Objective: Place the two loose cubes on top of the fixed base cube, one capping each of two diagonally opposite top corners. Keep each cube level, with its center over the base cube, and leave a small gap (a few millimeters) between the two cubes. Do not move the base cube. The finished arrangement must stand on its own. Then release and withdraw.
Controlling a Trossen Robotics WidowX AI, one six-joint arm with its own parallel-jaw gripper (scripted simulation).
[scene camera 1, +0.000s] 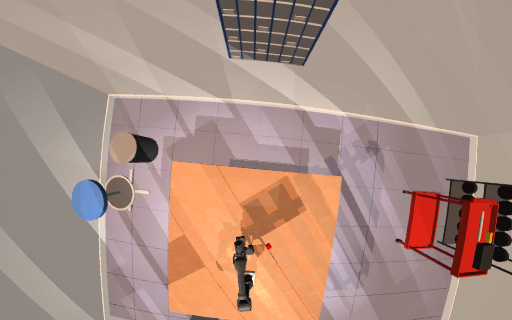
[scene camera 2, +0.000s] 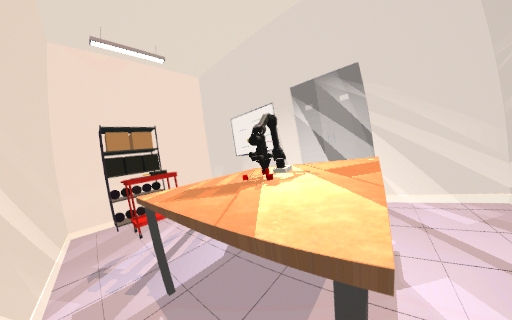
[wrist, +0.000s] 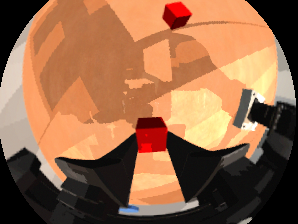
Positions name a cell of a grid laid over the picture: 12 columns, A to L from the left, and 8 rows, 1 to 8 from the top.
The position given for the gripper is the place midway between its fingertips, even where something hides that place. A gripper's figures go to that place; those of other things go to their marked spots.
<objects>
The gripper (wrist: G5) is 10 cm from the lens. A red cube (wrist: G5) is 8 cm from the lens.
</objects>
